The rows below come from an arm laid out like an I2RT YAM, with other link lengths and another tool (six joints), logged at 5 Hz.
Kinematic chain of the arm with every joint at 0, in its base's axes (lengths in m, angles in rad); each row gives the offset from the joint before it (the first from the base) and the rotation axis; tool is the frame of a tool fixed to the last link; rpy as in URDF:
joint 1: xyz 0 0 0.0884 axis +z
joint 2: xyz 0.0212 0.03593 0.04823 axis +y
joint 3: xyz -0.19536 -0.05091 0 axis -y
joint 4: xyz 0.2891 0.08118 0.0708 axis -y
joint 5: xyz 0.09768 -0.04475 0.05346 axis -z
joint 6: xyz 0.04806 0 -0.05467 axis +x
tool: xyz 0.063 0.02 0 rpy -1.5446 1.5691 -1.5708
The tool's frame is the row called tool.
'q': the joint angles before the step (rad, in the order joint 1, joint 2, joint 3, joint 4, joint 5, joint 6). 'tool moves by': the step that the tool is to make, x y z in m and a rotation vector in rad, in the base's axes. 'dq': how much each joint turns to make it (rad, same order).
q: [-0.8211, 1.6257, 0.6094, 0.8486, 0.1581, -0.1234]
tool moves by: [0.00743, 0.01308, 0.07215, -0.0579, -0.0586, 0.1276]
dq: [0.0003, -0.2606, -0.0118, -0.1651, -0.1266, -0.0126]
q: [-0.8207, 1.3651, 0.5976, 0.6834, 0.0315, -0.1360]
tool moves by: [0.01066, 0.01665, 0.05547, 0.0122, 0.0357, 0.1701]
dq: [0.0026, -0.1583, 0.1034, -0.2968, -0.1648, -0.0347]
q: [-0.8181, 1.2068, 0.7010, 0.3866, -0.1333, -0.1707]
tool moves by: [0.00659, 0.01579, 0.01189, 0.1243, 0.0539, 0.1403]
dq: [0.0008, -0.0191, 0.1053, -0.2480, -0.1454, 0.0202]
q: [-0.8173, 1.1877, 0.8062, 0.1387, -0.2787, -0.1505]
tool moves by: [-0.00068, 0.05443, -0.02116, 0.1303, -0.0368, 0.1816]
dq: [0.0545, -0.1354, -0.1582, -0.0138, -0.1533, 0.0862]
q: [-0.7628, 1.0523, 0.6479, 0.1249, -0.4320, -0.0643]
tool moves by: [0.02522, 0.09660, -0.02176, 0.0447, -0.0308, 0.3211]
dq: [0.2079, -0.0492, -0.1216, 0.0808, -0.1236, 0.0240]
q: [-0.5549, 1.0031, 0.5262, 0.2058, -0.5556, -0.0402]
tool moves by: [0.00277, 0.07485, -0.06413, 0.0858, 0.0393, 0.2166]
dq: [0.1690, 0.1068, -0.1415, 0.2026, -0.0626, 0.0507]
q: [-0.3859, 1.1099, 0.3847, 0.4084, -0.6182, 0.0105]
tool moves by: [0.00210, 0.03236, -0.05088, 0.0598, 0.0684, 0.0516]
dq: [0.0912, 0.2209, -0.0122, 0.1797, 0.0259, 0.0546]
